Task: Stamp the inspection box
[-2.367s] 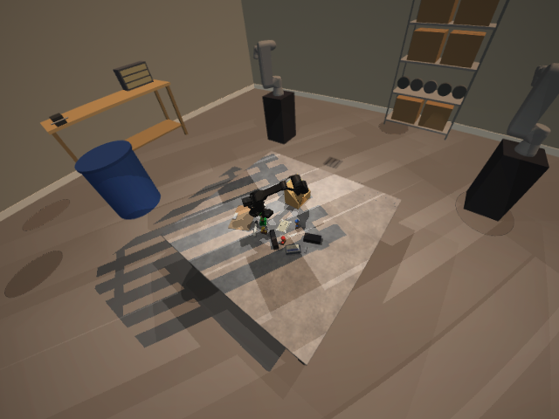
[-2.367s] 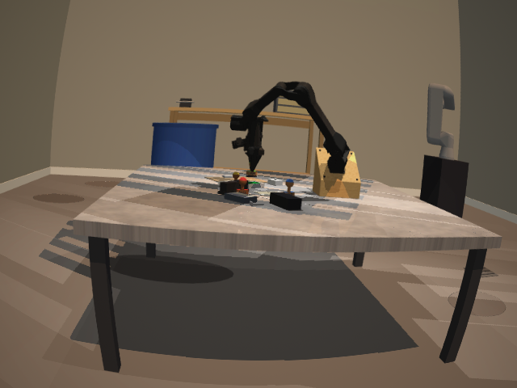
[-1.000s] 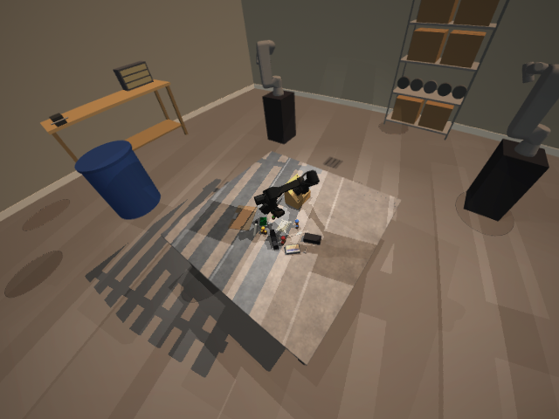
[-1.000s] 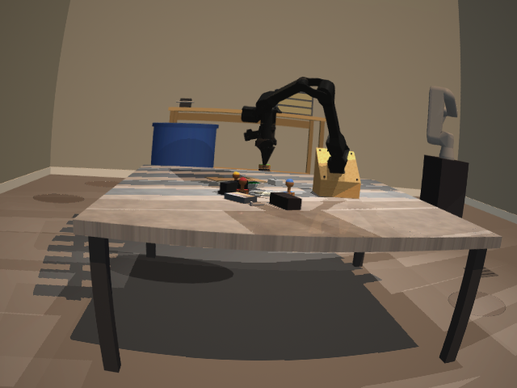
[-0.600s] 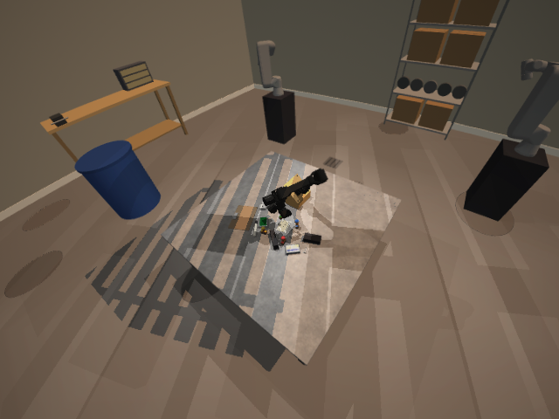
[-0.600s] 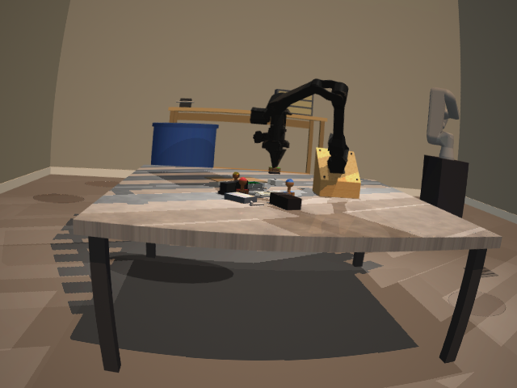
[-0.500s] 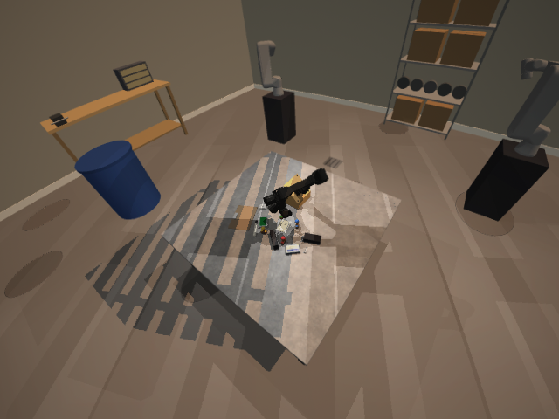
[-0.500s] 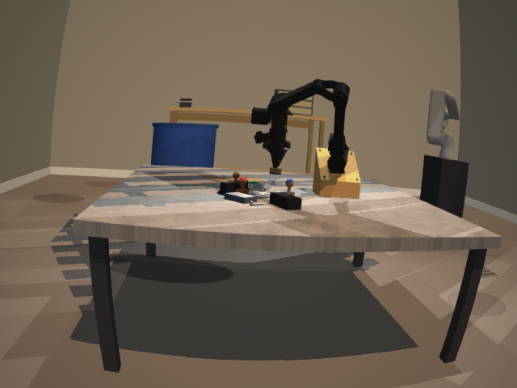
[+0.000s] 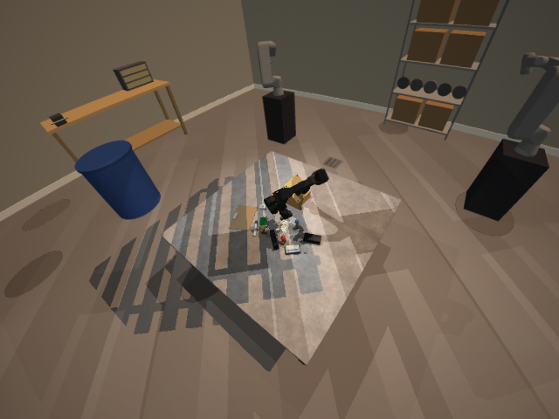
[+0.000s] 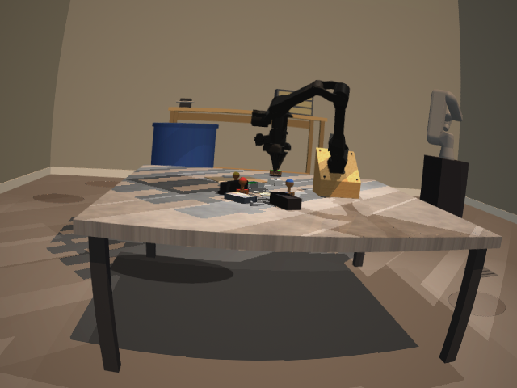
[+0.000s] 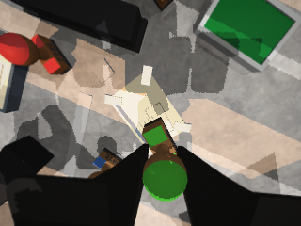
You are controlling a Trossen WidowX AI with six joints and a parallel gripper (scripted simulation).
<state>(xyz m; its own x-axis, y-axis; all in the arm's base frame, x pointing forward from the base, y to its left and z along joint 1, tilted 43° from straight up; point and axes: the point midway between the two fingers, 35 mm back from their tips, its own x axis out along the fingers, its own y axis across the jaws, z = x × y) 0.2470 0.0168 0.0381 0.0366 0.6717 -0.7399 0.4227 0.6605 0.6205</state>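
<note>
Right now my gripper tip is 90 mm above the cream card, 10 mm to the right of it and 10 mm short of it. From my gripper tip the other things lie so: yellow-knobbed stamp (140 mm ahead, 70 mm to the right, 70 mm below); then blue-knobbed stamp (100 mm to the left, 60 mm below, 30 mm behind); then green-knobbed PASS stamp (right at my gripper tip).
</note>
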